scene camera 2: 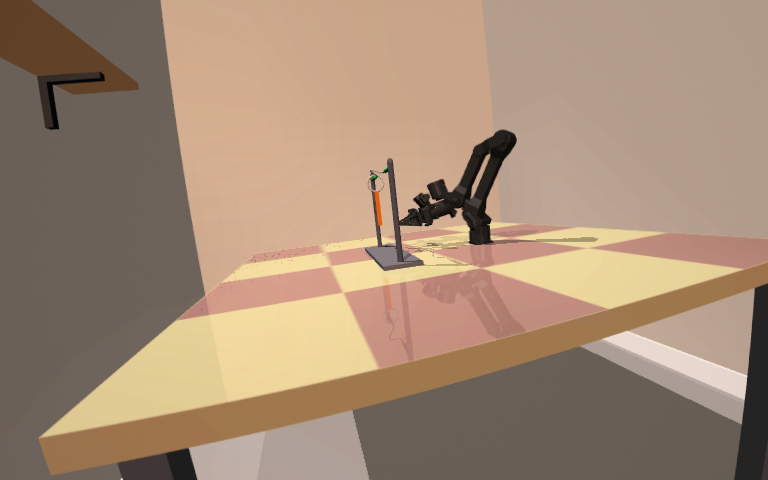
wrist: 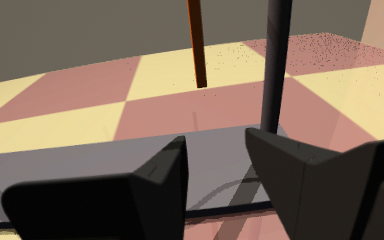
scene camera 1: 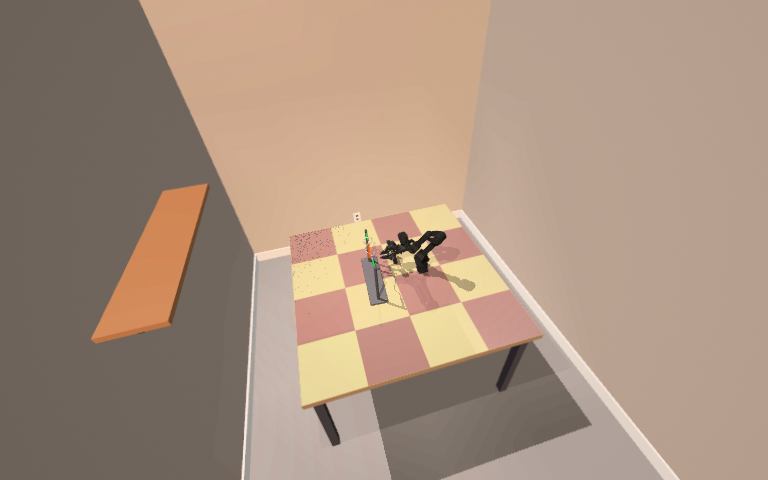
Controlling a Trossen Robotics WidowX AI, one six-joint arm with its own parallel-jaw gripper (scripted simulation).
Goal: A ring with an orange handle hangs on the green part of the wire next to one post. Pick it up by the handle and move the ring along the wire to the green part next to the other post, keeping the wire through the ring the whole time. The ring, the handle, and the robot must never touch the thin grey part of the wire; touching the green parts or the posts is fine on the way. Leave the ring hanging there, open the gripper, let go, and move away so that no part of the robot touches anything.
Labels:
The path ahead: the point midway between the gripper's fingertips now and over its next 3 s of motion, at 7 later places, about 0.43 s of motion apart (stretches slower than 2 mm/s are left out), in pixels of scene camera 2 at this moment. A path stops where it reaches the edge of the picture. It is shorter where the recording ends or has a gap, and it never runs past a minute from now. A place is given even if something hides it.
My gripper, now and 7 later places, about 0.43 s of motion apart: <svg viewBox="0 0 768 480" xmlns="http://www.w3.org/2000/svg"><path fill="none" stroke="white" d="M398 224L388 217L384 217L379 218L373 220L369 222L368 222L368 221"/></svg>

